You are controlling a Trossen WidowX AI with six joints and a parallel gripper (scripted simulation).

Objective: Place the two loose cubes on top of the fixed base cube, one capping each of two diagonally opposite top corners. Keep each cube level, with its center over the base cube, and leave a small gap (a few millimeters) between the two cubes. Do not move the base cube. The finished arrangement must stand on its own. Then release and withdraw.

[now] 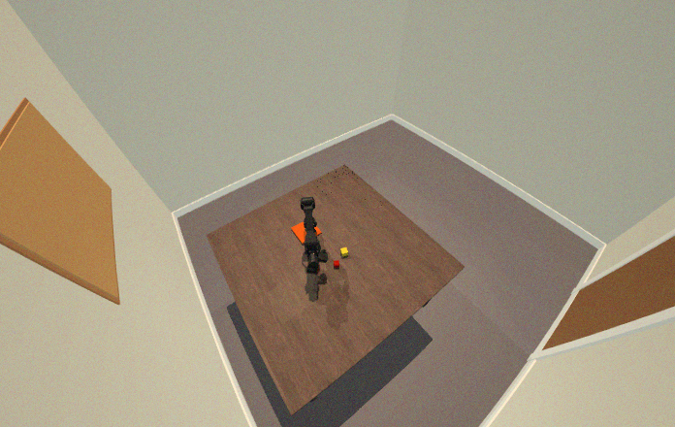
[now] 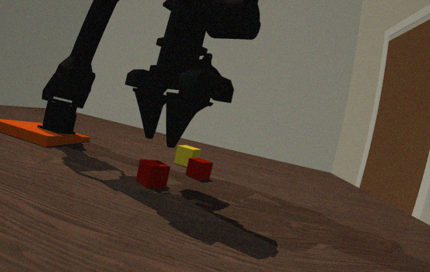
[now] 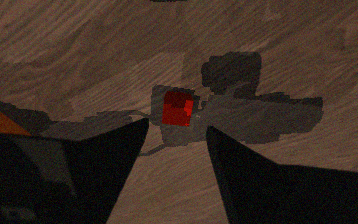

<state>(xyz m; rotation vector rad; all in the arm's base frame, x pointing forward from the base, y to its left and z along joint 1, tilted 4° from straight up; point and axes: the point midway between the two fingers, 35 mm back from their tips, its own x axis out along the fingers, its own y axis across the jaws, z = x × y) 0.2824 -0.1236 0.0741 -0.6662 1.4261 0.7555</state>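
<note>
The yellow base cube lies 220 mm to the left of my gripper tip and 40 mm below it.
</note>
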